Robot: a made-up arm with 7 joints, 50 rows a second.
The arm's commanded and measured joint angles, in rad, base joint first. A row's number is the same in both.
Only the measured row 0 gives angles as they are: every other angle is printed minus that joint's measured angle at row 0.
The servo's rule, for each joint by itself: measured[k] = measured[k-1] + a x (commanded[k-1-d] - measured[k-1]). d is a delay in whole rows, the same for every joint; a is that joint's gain. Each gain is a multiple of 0.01, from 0.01 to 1. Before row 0 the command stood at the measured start. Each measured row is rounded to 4 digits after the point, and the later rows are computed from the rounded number. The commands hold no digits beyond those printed.
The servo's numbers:
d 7
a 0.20 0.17 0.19 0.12 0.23 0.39 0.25
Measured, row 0:
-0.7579 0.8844 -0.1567 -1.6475 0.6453 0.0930 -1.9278
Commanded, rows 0 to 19:
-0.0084 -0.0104 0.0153 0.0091 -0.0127 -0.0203 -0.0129
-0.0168 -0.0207 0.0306 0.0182 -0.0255 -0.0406 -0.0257
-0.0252 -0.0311 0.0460 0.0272 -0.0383 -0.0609 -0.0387
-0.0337 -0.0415 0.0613 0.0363 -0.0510 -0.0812 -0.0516
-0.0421 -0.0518 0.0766 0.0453 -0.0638 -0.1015 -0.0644
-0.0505 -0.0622 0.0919 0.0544 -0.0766 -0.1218 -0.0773
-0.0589 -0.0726 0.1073 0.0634 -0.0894 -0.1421 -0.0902
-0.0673 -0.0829 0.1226 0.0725 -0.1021 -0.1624 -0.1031
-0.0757 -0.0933 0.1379 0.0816 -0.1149 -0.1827 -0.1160
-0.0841 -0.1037 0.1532 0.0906 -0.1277 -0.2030 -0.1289
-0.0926 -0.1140 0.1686 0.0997 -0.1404 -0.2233 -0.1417
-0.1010 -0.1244 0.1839 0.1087 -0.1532 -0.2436 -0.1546
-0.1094 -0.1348 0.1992 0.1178 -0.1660 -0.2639 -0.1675
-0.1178 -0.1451 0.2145 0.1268 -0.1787 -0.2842 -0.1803
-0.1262 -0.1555 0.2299 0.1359 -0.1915 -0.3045 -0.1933
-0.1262 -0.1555 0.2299 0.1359 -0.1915 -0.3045 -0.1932
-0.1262 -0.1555 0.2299 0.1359 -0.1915 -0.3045 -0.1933
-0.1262 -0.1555 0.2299 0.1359 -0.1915 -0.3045 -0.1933
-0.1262 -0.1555 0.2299 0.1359 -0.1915 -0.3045 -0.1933
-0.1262 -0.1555 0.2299 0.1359 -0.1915 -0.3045 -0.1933
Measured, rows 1 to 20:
0.0000 0.0000 0.0000 0.0000 0.0000 0.0000 0.0000
0.0000 0.0000 0.0000 0.0000 0.0000 0.0000 0.0000
0.0000 0.0000 0.0000 0.0000 0.0000 0.0000 0.0000
0.0000 0.0000 0.0000 0.0000 0.0000 0.0000 0.0000
0.0000 0.0000 0.0000 0.0000 0.0000 0.0000 0.0000
0.0000 0.0000 0.0000 0.0000 0.0000 0.0000 0.0000
0.0000 0.0000 0.0000 0.0000 0.0000 0.0000 0.0000
-0.0017 -0.0018 0.0029 0.0011 -0.0029 -0.0079 -0.0032
-0.0047 -0.0050 0.0082 0.0032 -0.0081 -0.0207 -0.0088
-0.0088 -0.0094 0.0154 0.0061 -0.0150 -0.0364 -0.0163
-0.0138 -0.0149 0.0241 0.0097 -0.0233 -0.0539 -0.0251
-0.0195 -0.0212 0.0341 0.0140 -0.0326 -0.0725 -0.0349
-0.0257 -0.0282 0.0451 0.0188 -0.0427 -0.0917 -0.0455
-0.0323 -0.0357 0.0569 0.0242 -0.0534 -0.1114 -0.0567
-0.0393 -0.0437 0.0694 0.0300 -0.0646 -0.1313 -0.0683
-0.0466 -0.0521 0.0824 0.0362 -0.0762 -0.1513 -0.0802
-0.0541 -0.0609 0.0959 0.0427 -0.0880 -0.1715 -0.0924
-0.0618 -0.0699 0.1097 0.0495 -0.1001 -0.1917 -0.1047
-0.0696 -0.0792 0.1238 0.0566 -0.1123 -0.2119 -0.1172
-0.0776 -0.0887 0.1381 0.0639 -0.1247 -0.2322 -0.1298

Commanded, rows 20 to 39:
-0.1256 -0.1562 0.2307 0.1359 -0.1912 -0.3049 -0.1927
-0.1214 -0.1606 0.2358 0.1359 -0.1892 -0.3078 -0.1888
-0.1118 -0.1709 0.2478 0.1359 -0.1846 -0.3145 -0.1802
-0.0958 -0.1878 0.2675 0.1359 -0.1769 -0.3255 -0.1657
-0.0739 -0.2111 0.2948 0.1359 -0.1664 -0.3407 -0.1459
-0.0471 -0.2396 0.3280 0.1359 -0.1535 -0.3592 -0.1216
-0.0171 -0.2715 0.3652 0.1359 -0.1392 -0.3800 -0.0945
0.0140 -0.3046 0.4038 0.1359 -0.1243 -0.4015 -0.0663
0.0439 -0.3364 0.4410 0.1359 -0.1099 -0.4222 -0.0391
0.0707 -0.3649 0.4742 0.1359 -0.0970 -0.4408 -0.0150
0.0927 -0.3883 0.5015 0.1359 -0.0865 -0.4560 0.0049
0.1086 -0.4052 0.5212 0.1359 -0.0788 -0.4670 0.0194
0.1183 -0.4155 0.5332 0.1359 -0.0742 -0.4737 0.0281
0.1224 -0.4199 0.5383 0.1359 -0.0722 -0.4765 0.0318
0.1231 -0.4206 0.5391 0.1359 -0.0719 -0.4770 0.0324
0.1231 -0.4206 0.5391 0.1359 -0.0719 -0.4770 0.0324
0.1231 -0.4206 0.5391 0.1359 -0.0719 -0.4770 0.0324
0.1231 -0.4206 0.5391 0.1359 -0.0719 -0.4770 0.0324
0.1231 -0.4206 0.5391 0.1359 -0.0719 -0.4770 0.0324
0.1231 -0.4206 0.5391 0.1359 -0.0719 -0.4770 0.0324
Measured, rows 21 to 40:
-0.0856 -0.0983 0.1526 0.0714 -0.1371 -0.2525 -0.1424
-0.0937 -0.1080 0.1673 0.0791 -0.1496 -0.2728 -0.1551
-0.1002 -0.1161 0.1792 0.0859 -0.1592 -0.2852 -0.1646
-0.1054 -0.1228 0.1888 0.0919 -0.1666 -0.2927 -0.1718
-0.1096 -0.1284 0.1966 0.0972 -0.1723 -0.2973 -0.1772
-0.1129 -0.1330 0.2029 0.1018 -0.1767 -0.3001 -0.1812
-0.1156 -0.1368 0.2080 0.1059 -0.1801 -0.3018 -0.1842
-0.1176 -0.1401 0.2123 0.1095 -0.1827 -0.3030 -0.1863
-0.1184 -0.1436 0.2168 0.1127 -0.1842 -0.3049 -0.1869
-0.1171 -0.1482 0.2227 0.1155 -0.1843 -0.3086 -0.1852
-0.1128 -0.1549 0.2312 0.1179 -0.1826 -0.3152 -0.1803
-0.1050 -0.1645 0.2433 0.1201 -0.1789 -0.3251 -0.1717
-0.0934 -0.1773 0.2594 0.1220 -0.1731 -0.3384 -0.1592
-0.0781 -0.1933 0.2795 0.1237 -0.1653 -0.3546 -0.1430
-0.0597 -0.2122 0.3031 0.1252 -0.1559 -0.3729 -0.1238
-0.0390 -0.2333 0.3293 0.1265 -0.1453 -0.3921 -0.1026
-0.0171 -0.2557 0.3568 0.1276 -0.1342 -0.4111 -0.0807
0.0049 -0.2782 0.3843 0.1286 -0.1232 -0.4286 -0.0593
0.0256 -0.2998 0.4103 0.1295 -0.1130 -0.4436 -0.0396
0.0441 -0.3195 0.4337 0.1303 -0.1041 -0.4553 -0.0227

